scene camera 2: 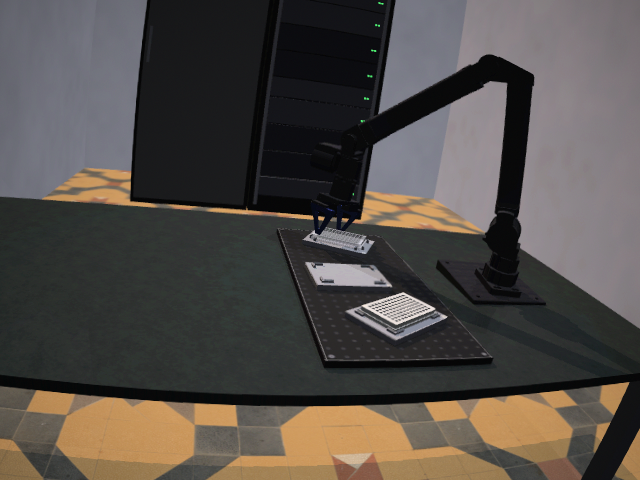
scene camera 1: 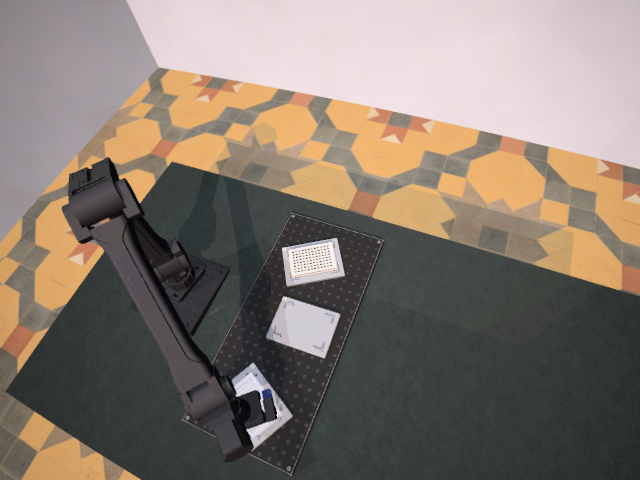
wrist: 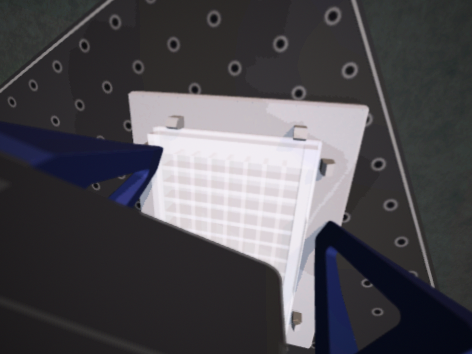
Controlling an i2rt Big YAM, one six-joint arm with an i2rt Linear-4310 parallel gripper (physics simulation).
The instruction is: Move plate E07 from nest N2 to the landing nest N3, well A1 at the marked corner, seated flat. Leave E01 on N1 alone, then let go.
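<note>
A clear white well plate (scene camera 1: 246, 382) (scene camera 2: 347, 238) (wrist: 225, 192) lies between the corner posts of its pale nest (scene camera 1: 253, 368) (scene camera 2: 368, 249) (wrist: 240, 111), at the board end farthest from scene camera 2. My gripper (scene camera 2: 328, 230) (wrist: 244, 195) is open and low over this plate, fingers on either side; in the wrist view one tip overlaps the plate's left edge. The gripper body hides part of the plate. A bare nest (scene camera 1: 305, 326) (scene camera 2: 348, 274) with corner posts is in the middle. A cream well plate (scene camera 1: 312, 259) (scene camera 2: 400, 308) sits on the third nest (scene camera 1: 310, 282). No plate or nest labels are legible.
The nests stand on a dark perforated board (scene camera 1: 330, 227) (scene camera 2: 408, 355) (wrist: 260, 30) on a dark green table (scene camera 1: 465, 372) (scene camera 2: 155, 310). The arm's base plate (scene camera 1: 206, 294) (scene camera 2: 465, 289) is beside the board. Dark cabinets (scene camera 2: 201, 103) stand behind the table.
</note>
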